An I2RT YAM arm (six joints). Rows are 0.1 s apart.
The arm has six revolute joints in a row. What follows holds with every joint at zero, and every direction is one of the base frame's. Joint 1 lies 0.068 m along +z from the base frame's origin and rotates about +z. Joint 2 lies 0.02 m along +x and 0.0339 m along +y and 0.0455 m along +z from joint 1 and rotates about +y. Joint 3 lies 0.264 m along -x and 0.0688 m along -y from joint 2 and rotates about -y. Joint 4 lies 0.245 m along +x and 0.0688 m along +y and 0.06 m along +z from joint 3 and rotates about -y. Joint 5 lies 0.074 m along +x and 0.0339 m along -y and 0.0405 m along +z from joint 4 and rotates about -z. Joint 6 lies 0.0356 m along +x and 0.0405 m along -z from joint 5 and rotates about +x. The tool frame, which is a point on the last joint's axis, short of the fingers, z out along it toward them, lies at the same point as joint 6; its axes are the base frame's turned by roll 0, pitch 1.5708 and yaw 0 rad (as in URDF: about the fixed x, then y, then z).
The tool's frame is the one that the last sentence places.
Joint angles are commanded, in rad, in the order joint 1, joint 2, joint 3, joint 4, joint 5, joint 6. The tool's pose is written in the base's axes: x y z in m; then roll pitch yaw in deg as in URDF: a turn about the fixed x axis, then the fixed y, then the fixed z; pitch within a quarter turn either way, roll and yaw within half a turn. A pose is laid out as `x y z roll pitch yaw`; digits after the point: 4 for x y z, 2 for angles.
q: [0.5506, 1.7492, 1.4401, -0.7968, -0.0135, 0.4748]
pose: 0.3130 0.1928 0.2580 166.43 23.15 -178.27
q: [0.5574, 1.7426, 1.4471, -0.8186, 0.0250, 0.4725]
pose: 0.3105 0.1925 0.2613 168.61 23.76 -177.87
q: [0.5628, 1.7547, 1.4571, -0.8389, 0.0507, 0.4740]
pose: 0.3107 0.1939 0.2592 170.53 23.29 -177.51
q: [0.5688, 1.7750, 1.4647, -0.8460, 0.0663, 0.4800]
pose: 0.3124 0.1969 0.2541 171.76 22.66 -177.36
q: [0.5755, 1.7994, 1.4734, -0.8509, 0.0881, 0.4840]
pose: 0.3147 0.2005 0.2479 173.39 22.18 -177.06
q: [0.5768, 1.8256, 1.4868, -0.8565, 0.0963, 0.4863]
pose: 0.3185 0.2031 0.2423 174.31 21.47 -176.94
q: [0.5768, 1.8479, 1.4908, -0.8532, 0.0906, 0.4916]
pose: 0.3214 0.2053 0.2356 174.37 20.54 -177.09
